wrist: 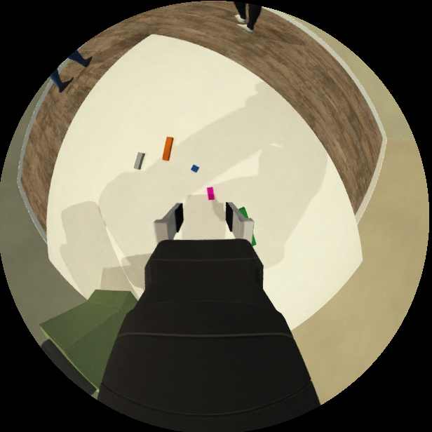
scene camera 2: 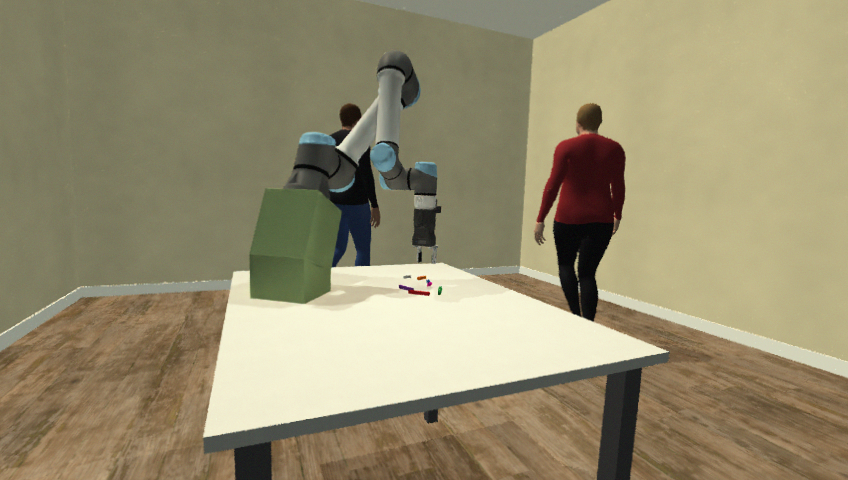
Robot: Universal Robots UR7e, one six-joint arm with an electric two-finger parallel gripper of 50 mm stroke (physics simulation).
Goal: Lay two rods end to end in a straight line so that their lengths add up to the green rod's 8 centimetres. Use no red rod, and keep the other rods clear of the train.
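Places are measured from the arm's base along level axes (x back, y up, z left), in centimetres.
Pixels of known places: gripper, fingertip midpoint: [scene camera 2: 426, 262]; arm's base at its link origin: [scene camera 2: 305, 200].
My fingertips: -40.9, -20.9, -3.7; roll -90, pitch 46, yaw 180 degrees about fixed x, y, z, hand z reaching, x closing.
Note:
Ahead of a thing's pixels: the offset from my fingertips to its top centre, as dx, dy, dz. Level surfaces: height alone.
My gripper [scene camera 2: 427, 260] [wrist: 204, 211] is open and empty, above the table. In the wrist view a magenta rod [wrist: 210, 193] lies just beyond the fingertips, and a small blue piece [wrist: 195, 168] beyond it. An orange rod @(-2.2, -7.2, +10.7) [scene camera 2: 421, 277] [wrist: 168, 148] and a shorter grey rod @(+2.6, -7.2, +13.6) [scene camera 2: 407, 276] [wrist: 139, 161] lie apart to the upper left. The green rod @(-1.6, -7.2, -9.5) [scene camera 2: 439, 290] [wrist: 243, 212] is partly hidden by the right finger. A purple rod @(+8.5, -7.2, -4.1) [scene camera 2: 405, 287] and a red rod @(+6.4, -7.2, -11.1) [scene camera 2: 419, 292] lie close together in the scene view; the wrist view does not show them.
The white table @(dy -8.2) [scene camera 2: 416, 350] [wrist: 125, 75] bears the rods. The green robot base block [scene camera 2: 288, 243] [wrist: 92, 330] stands at the table's left side. A person in red [scene camera 2: 589, 178] and a person in black [scene camera 2: 351, 196] stand beyond the table. Arm shadows fall across the table.

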